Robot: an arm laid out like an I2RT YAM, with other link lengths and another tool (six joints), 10 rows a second.
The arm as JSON. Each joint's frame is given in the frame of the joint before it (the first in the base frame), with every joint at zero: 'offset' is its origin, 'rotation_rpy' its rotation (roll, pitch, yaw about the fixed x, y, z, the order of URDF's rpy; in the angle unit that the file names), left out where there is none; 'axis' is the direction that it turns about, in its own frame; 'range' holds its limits. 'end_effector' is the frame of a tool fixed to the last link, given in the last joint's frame.
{
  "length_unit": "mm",
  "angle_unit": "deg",
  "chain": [
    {
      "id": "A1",
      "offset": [
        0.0,
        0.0,
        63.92
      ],
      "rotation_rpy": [
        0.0,
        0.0,
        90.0
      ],
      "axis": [
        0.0,
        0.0,
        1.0
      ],
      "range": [
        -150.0,
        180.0
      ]
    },
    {
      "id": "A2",
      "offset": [
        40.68,
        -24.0,
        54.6
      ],
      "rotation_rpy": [
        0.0,
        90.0,
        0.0
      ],
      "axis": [
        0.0,
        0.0,
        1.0
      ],
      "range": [
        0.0,
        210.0
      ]
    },
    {
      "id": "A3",
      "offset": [
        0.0,
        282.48,
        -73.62
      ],
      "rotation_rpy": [
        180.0,
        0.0,
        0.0
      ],
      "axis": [
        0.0,
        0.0,
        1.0
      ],
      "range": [
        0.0,
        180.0
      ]
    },
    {
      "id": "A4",
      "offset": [
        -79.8,
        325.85,
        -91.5
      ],
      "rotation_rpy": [
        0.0,
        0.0,
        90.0
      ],
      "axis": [
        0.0,
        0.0,
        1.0
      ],
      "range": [
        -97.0,
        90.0
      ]
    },
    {
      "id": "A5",
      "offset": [
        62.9,
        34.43,
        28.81
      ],
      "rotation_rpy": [
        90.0,
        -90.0,
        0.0
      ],
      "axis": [
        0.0,
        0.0,
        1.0
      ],
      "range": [
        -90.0,
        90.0
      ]
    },
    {
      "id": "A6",
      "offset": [
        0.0,
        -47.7,
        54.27
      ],
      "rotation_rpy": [
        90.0,
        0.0,
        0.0
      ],
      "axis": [
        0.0,
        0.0,
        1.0
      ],
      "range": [
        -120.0,
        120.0
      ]
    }
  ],
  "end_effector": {
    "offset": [
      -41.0,
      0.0,
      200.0
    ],
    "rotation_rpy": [
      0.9,
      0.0,
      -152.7
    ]
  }
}
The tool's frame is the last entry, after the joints.
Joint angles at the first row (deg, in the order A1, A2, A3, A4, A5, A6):
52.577 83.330 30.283 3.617 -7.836 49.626
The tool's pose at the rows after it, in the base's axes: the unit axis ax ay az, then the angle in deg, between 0 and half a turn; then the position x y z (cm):
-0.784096 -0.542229 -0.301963 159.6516 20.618 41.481 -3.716
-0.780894 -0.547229 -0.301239 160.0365 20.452 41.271 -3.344
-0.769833 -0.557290 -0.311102 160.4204 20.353 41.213 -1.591
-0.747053 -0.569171 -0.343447 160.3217 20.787 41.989 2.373
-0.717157 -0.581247 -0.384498 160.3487 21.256 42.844 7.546
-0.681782 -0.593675 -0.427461 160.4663 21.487 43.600 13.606
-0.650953 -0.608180 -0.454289 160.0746 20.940 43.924 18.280
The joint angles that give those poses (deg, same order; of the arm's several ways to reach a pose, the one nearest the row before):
52.577 82.675 30.350 2.284 -7.399 48.971
52.578 81.471 30.370 0.819 -7.311 48.206
52.577 78.019 30.655 -2.001 -7.202 46.479
52.577 73.144 32.294 -4.885 -7.202 43.965
52.555 67.986 35.069 -8.141 -7.245 40.905
52.490 63.484 39.353 -11.922 -7.661 37.430
52.337 60.554 43.222 -15.464 -9.169 34.392

